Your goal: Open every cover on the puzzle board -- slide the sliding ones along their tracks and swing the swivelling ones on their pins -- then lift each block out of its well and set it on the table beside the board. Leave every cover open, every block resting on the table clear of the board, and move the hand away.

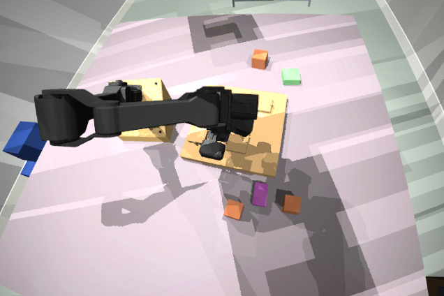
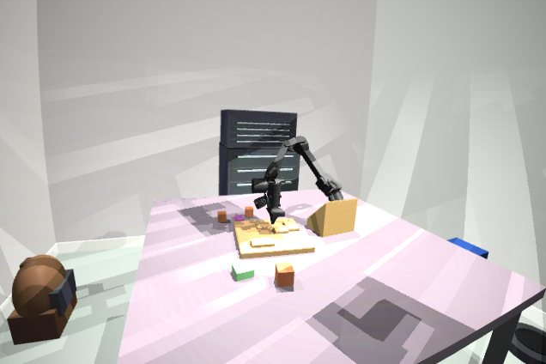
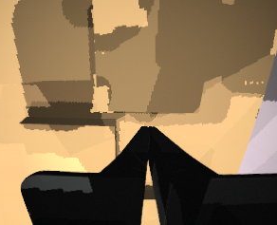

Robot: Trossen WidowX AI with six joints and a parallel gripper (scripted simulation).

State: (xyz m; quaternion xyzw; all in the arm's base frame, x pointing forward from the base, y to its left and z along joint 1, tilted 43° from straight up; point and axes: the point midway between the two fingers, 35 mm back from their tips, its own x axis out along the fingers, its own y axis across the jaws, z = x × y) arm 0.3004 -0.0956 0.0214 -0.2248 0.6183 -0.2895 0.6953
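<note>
Now: gripper tip 2 cm short of the wooden puzzle board, 7 cm to the right of it and 1 cm above it. From my gripper tip the other things lie so: orange block: 9 cm ahead, 36 cm to the left, 1 cm below; green block: 21 cm ahead, 29 cm to the left, 2 cm below.
</note>
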